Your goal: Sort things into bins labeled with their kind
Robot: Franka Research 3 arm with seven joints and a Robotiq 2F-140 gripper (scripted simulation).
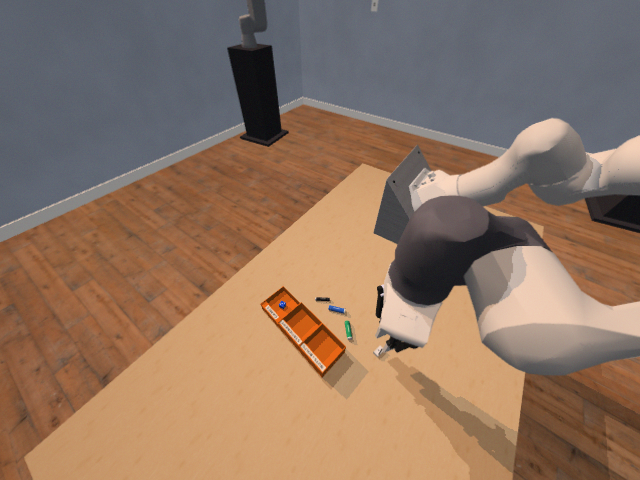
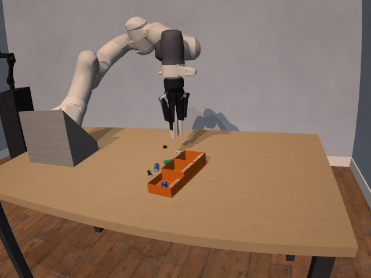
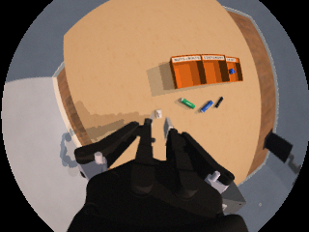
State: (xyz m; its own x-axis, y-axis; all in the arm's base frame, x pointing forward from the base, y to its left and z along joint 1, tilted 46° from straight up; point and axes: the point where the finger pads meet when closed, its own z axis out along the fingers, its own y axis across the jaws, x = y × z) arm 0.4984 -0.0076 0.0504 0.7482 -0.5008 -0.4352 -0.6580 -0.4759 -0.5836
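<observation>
The white piece is 10 cm below my hand. Also, from my hand: black piece 7 cm behind, 6 cm to the left, 10 cm below; green battery 1 cm behind, 9 cm to the right, 10 cm below; blue cylinder 5 cm behind, 15 cm to the right, 10 cm below.
</observation>
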